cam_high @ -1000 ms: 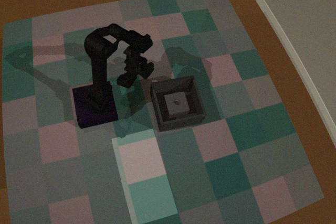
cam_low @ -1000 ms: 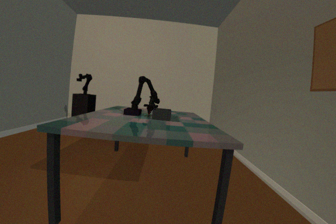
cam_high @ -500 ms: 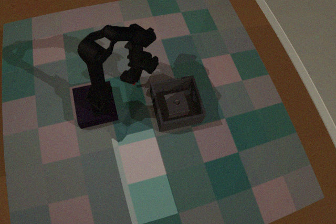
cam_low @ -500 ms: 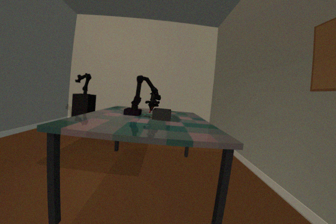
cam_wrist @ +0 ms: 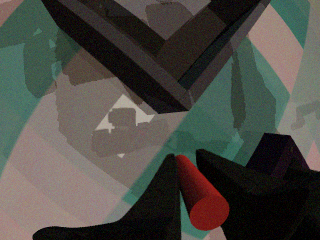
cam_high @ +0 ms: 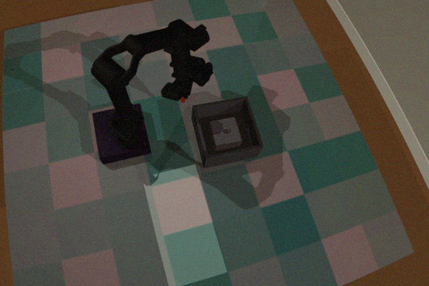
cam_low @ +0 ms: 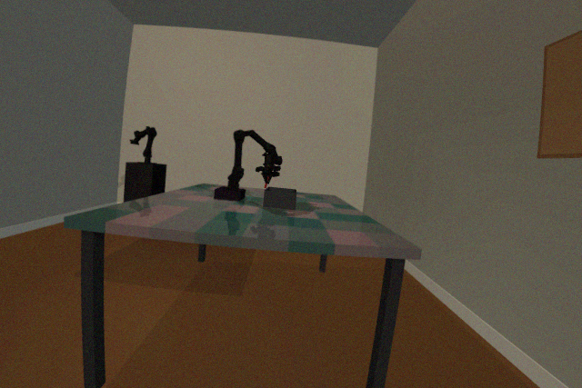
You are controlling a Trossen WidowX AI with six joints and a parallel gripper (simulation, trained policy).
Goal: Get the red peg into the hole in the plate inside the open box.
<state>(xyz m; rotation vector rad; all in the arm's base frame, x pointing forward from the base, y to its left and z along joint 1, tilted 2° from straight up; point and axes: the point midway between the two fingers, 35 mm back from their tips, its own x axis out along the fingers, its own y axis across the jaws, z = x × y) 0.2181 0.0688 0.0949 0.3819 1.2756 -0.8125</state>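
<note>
My gripper tip is 90 mm short of the grey plate, 130 mm to the left of it and 70 mm above it. Round my gripper tip: red peg (10 mm behind, 10 mm to the left, 10 mm above); then box (90 mm ahead, 130 mm to the right, 90 mm below).
</note>
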